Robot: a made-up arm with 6 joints. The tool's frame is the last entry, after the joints.
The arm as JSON. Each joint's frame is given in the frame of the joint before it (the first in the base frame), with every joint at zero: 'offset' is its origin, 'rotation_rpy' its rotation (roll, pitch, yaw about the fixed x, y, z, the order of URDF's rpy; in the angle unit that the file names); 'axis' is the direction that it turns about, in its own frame. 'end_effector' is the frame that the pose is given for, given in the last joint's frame.
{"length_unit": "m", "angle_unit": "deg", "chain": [
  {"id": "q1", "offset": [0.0, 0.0, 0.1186], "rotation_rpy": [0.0, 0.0, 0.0], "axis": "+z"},
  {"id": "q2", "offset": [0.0, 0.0, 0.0], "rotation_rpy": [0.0, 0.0, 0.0], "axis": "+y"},
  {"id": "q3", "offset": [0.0, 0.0, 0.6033], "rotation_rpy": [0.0, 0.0, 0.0], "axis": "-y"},
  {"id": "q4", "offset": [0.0, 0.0, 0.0], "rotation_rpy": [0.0, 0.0, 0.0], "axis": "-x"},
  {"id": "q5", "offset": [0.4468, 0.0, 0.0], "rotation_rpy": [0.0, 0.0, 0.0], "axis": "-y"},
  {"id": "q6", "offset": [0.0, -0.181, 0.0], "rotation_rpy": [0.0, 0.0, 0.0], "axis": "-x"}
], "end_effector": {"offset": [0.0, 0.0, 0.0], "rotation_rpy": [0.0, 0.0, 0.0]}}
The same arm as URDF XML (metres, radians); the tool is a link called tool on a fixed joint. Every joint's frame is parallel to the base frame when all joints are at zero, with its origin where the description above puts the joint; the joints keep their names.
<robot name="arm">
<joint name="q1" type="continuous"><parent link="base_link"/><child link="link1"/><origin xyz="0.0000 0.0000 0.1186"/><axis xyz="0 0 1"/></joint>
<joint name="q2" type="continuous"><parent link="link1"/><child link="link2"/><origin xyz="0.0000 0.0000 0.0000"/><axis xyz="0 1 0"/></joint>
<joint name="q3" type="continuous"><parent link="link2"/><child link="link3"/><origin xyz="0.0000 0.0000 0.6033"/><axis xyz="0 -1 0"/></joint>
<joint name="q4" type="continuous"><parent link="link3"/><child link="link4"/><origin xyz="0.0000 0.0000 0.0000"/><axis xyz="-1 0 0"/></joint>
<joint name="q5" type="continuous"><parent link="link4"/><child link="link5"/><origin xyz="0.4468 0.0000 0.0000"/><axis xyz="0 -1 0"/></joint>
<joint name="q6" type="continuous"><parent link="link5"/><child link="link6"/><origin xyz="0.0000 -0.1810 0.0000"/><axis xyz="-1 0 0"/></joint>
<joint name="tool_fixed" type="fixed"><parent link="link6"/><child link="tool"/><origin xyz="0.0000 0.0000 0.0000"/></joint>
<link name="base_link"/>
<link name="link1"/>
<link name="link2"/>
<link name="link3"/>
<link name="link4"/>
<link name="link5"/>
<link name="link6"/>
<link name="tool"/>
</robot>

